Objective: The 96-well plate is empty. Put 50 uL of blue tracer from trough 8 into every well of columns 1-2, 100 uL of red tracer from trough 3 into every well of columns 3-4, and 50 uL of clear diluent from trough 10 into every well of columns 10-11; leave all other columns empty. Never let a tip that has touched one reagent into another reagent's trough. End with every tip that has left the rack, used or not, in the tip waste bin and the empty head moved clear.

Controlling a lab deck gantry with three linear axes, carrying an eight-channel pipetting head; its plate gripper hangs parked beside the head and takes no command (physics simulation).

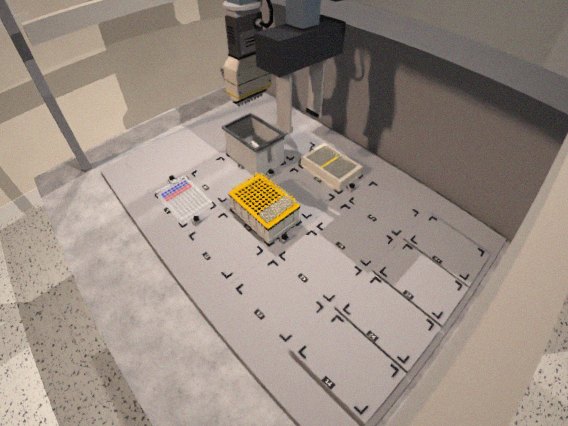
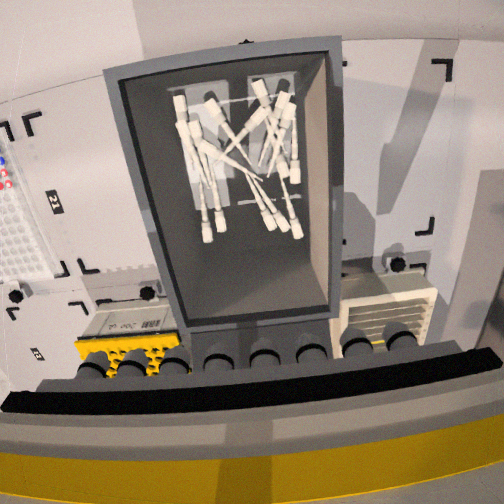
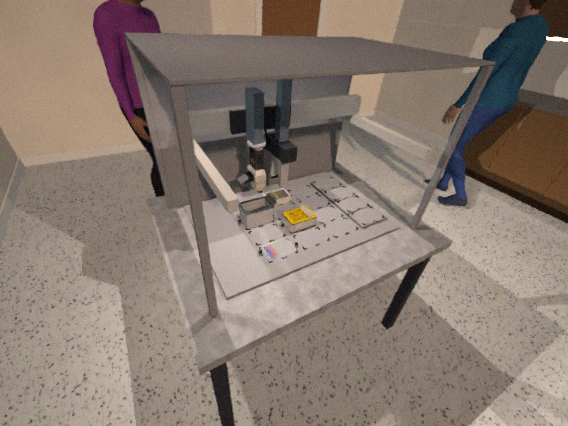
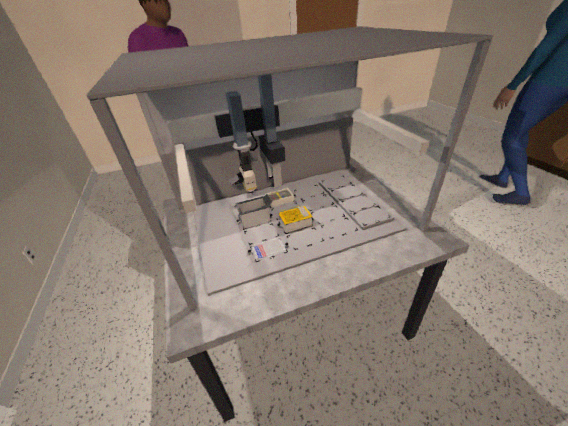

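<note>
The eight-channel head (image 1: 247,82) (image 3: 257,179) (image 4: 248,179) hangs behind the waste bin (image 1: 241,149) (image 2: 335,150) (image 3: 260,218) (image 4: 255,217); its nozzles (image 2: 265,356) are bare. Many loose tips (image 2: 270,137) lie crossed on the bin's floor. The 96-well plate (image 1: 196,206) (image 2: 22,242) (image 3: 286,248) (image 4: 275,248) shows two blue columns and two red columns at one end; its other wells look colourless. The yellow tip rack (image 1: 250,195) (image 2: 127,344) (image 3: 299,216) (image 4: 294,217) has mostly open holes and tips (image 1: 276,209) at one end. The parked plate gripper (image 1: 299,119) is open, nothing between its fingers.
The cream trough block (image 1: 322,175) (image 2: 385,298) (image 3: 283,200) (image 4: 285,200) stands by the rear wall, behind the tip rack; its liquid colours cannot be made out. Dark clamp knobs stand beside the labware. Two people (image 3: 127,60) (image 3: 510,75) stand outside the enclosure.
</note>
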